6 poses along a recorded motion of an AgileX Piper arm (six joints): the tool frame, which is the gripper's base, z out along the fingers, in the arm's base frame.
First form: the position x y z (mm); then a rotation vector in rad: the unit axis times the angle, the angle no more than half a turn.
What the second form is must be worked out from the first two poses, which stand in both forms.
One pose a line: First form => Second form
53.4, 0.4, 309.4, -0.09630, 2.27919, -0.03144 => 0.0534, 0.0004, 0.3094, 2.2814, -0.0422, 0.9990, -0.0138
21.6, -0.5, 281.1, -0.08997, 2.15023, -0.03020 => 0.0216, -0.0005, 0.2811, 2.1523, -0.0418, 0.9990, -0.0140
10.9, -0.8, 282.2, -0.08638, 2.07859, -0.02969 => 0.0109, -0.0008, 0.2822, 2.0806, -0.0415, 0.9990, -0.0143
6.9, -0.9, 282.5, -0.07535, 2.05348, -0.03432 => 0.0069, -0.0009, 0.2825, 2.0551, -0.0367, 0.9992, -0.0167
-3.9, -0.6, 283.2, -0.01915, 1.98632, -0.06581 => -0.0039, -0.0006, 0.2832, 1.9875, -0.0096, 0.9994, -0.0331
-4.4, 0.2, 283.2, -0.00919, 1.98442, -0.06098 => -0.0044, 0.0002, 0.2832, 1.9854, -0.0046, 0.9995, -0.0307
